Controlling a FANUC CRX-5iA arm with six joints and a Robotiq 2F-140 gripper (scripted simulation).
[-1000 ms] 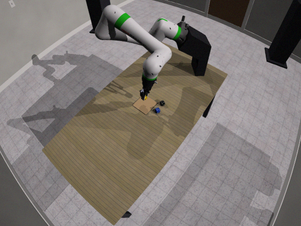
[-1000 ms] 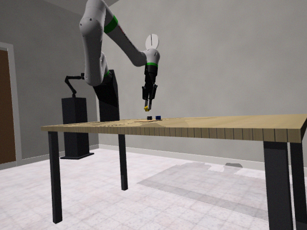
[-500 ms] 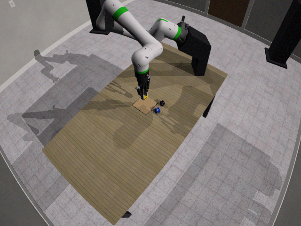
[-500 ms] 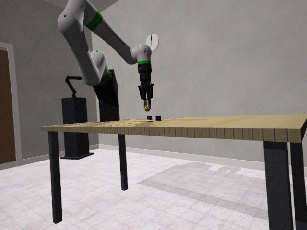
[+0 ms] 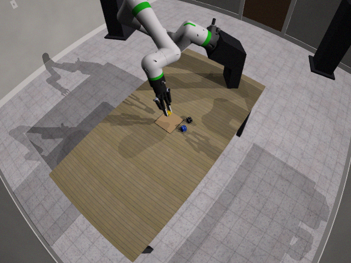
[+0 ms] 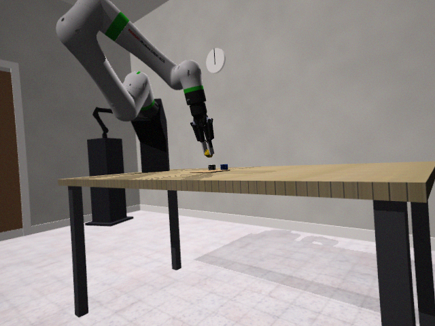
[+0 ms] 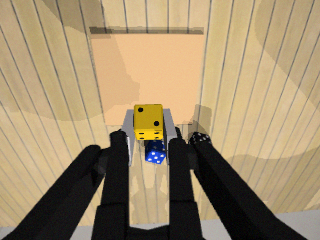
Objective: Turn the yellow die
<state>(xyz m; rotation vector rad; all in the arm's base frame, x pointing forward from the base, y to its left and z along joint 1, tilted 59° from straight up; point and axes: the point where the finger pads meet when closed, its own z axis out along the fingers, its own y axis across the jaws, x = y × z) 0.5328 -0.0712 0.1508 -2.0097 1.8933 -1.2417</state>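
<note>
My hand is 10 mm to the right of the yellow die and 30 mm above it. The rest, counted from my hand: tan mat 10 mm to the left, 110 mm below; black die 40 mm behind, 140 mm to the left, 100 mm below; blue die 30 mm ahead, 120 mm to the left, 100 mm below.
</note>
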